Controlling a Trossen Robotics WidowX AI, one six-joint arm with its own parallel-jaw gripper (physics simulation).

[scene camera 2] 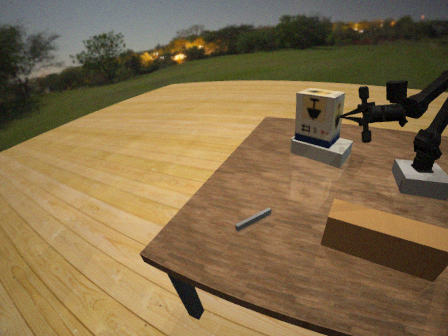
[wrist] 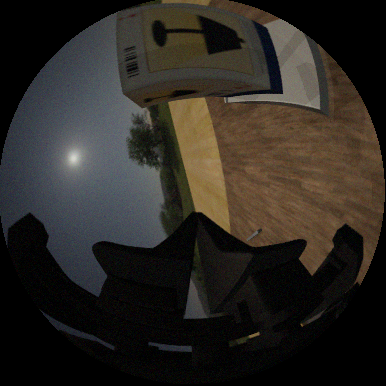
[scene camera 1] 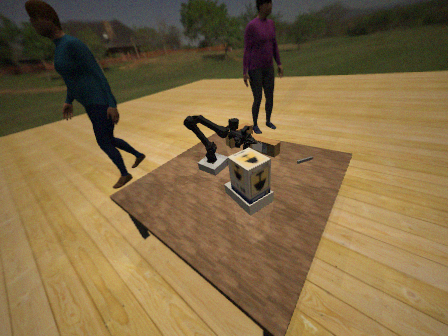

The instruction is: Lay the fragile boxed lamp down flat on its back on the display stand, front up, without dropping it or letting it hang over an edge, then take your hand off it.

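Places are measured from the arm's base along level axes (x ahead, y left, z up), in millimetres.
Where they show: gripper, fingertip midpoint: [scene camera 2: 339, 116] [wrist: 195, 216] [scene camera 1: 257, 143]; arm's base, origin of the base link: [scene camera 2: 421, 168] [scene camera 1: 212, 160].
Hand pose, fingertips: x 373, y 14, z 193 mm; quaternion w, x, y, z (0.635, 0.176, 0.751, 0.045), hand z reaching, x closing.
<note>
Things, the pixels of their top centre, and the offset from my fingertips. Level surfaces: height alone.
- small grey bar, middle of its top: [scene camera 2: 253, 216] [wrist: 251, 236] [scene camera 1: 305, 158] 268 mm ahead, 285 mm left, 237 mm down
- brown table, its level: 259 mm down
- wooden block, middle of its top: [scene camera 2: 389, 223] [scene camera 1: 262, 139] 91 mm back, 356 mm left, 149 mm down
The boxed lamp [scene camera 1: 251, 177] [scene camera 2: 317, 117] [wrist: 194, 50], a white carton with yellow lamp pictures and a blue band at its foot, stands upright on the low white display stand [scene camera 1: 256, 205] [scene camera 2: 323, 153] [wrist: 302, 71]. My gripper [scene camera 1: 247, 141] [scene camera 2: 343, 116] [wrist: 195, 216] is shut with nothing between its fingers. It is turned on its side and points horizontally at the box's upper part on the arm's side. Its tips are very close to that face; I cannot tell whether they touch it.
A small grey bar [scene camera 1: 305, 160] [scene camera 2: 253, 219] [wrist: 254, 234] lies on the brown table [scene camera 1: 223, 250] [scene camera 2: 273, 267]. A wooden block [scene camera 1: 271, 147] [scene camera 2: 361, 230] sits behind the arm. The arm's base [scene camera 1: 213, 165] is left of the stand. Two people [scene camera 1: 261, 60] [scene camera 1: 86, 83] stand on the deck.
</note>
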